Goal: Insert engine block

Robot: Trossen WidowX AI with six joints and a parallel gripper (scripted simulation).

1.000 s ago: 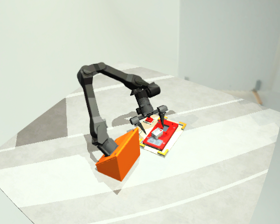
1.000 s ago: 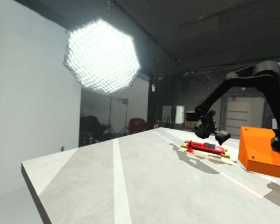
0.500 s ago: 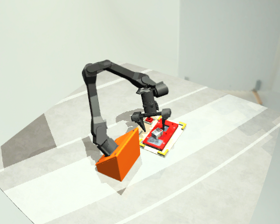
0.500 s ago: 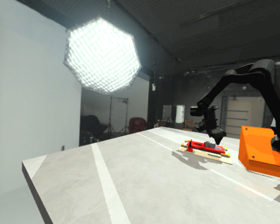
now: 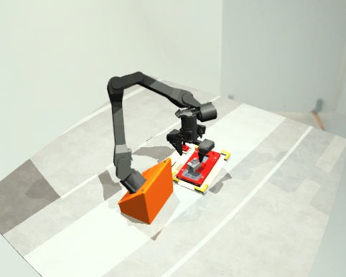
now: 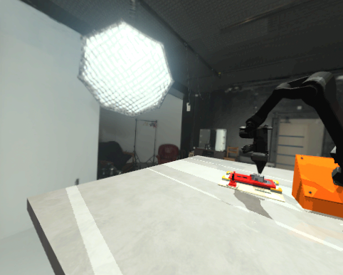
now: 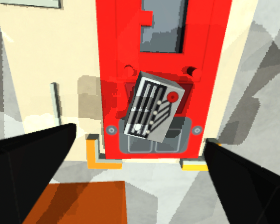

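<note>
The engine block is 4 cm below my gripper tip and 1 cm ahead of it.
</note>
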